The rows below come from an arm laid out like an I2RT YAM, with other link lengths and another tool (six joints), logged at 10 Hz.
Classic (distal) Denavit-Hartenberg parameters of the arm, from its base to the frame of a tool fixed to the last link. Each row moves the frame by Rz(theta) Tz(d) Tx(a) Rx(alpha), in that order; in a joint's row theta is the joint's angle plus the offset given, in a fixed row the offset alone. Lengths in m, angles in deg.
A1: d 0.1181; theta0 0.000; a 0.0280; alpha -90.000
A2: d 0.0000; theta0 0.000; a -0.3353; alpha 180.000
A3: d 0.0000; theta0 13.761; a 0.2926; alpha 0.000
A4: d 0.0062; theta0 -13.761; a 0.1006; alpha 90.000
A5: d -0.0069; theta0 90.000; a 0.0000; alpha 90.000
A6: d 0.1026; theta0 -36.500; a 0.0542; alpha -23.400
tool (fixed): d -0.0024; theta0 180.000; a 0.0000; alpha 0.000
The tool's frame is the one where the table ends.
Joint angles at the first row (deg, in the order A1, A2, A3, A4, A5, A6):
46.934 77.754 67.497 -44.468 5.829 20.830
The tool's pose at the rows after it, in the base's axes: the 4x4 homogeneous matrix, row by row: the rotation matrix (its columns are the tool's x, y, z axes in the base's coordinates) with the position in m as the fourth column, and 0 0 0 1 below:
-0.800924, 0.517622, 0.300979, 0.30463; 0.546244, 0.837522, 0.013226, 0.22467; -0.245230, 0.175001, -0.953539, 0.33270; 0, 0, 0, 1
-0.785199, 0.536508, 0.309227, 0.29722; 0.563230, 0.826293, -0.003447, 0.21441; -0.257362, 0.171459, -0.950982, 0.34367; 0, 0, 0, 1
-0.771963, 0.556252, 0.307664, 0.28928; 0.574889, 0.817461, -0.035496, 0.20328; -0.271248, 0.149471, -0.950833, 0.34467; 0, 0, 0, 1
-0.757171, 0.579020, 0.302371, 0.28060; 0.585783, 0.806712, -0.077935, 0.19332; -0.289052, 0.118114, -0.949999, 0.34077; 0, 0, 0, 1
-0.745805, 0.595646, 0.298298, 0.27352; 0.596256, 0.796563, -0.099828, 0.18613; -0.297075, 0.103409, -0.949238, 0.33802; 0, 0, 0, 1
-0.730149, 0.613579, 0.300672, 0.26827; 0.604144, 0.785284, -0.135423, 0.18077; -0.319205, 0.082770, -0.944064, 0.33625; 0, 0, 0, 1
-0.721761, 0.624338, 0.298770, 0.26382; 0.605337, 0.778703, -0.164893, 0.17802; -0.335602, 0.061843, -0.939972, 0.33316; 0, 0, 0, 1
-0.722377, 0.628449, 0.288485, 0.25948; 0.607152, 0.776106, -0.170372, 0.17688; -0.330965, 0.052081, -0.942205, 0.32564; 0, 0, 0, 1
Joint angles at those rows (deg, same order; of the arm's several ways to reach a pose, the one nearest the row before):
47.018 76.533 69.281 -46.964 6.743 21.300
47.193 74.959 70.217 -49.659 8.261 22.160
47.374 73.515 69.728 -51.867 9.934 22.883
47.940 72.321 68.614 -53.834 12.125 24.017
48.416 71.222 67.602 -54.975 13.447 25.160
49.116 70.754 67.067 -56.278 15.669 26.242
49.869 70.598 66.547 -57.331 17.304 27.129
50.421 70.184 65.126 -57.155 17.438 28.019

